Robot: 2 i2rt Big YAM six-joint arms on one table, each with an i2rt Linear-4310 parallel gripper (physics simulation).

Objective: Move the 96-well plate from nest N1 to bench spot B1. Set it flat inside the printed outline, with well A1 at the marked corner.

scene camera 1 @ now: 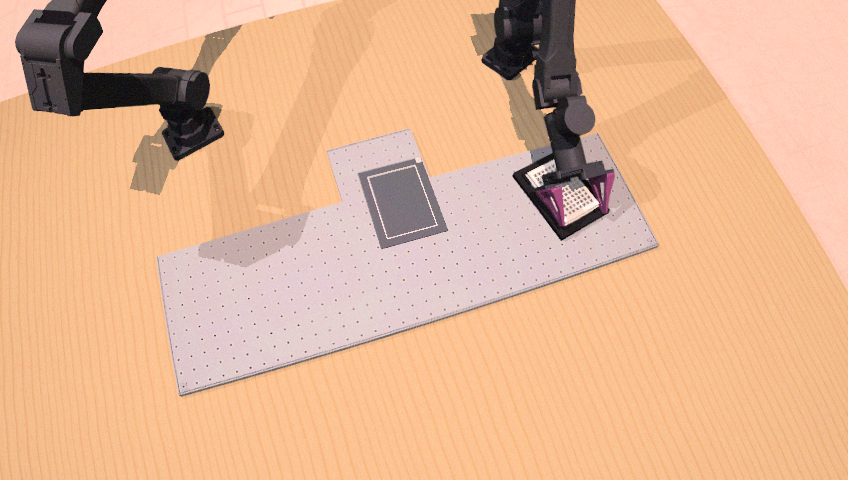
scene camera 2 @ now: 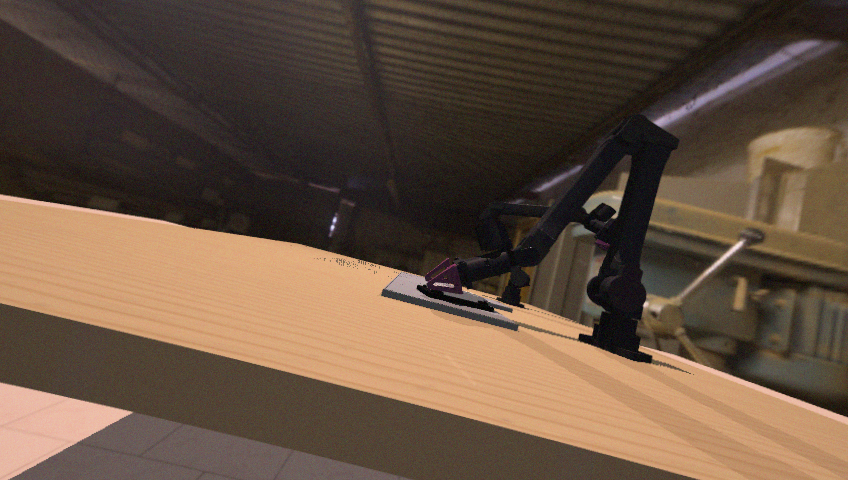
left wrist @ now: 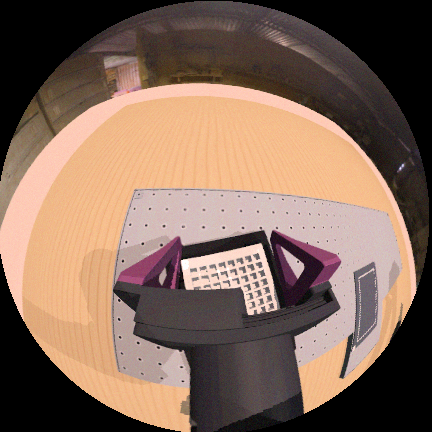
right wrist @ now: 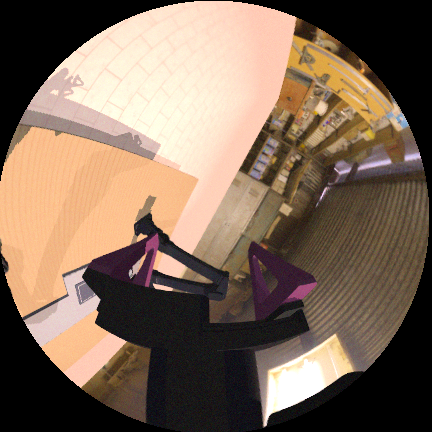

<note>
My left gripper is open and touches a black nest and a white well plate. My right gripper is open, holding nothing. Further things: a dark B1 pad with white outline.
My left gripper also shows in scene camera 2 and in the left wrist view.
</note>
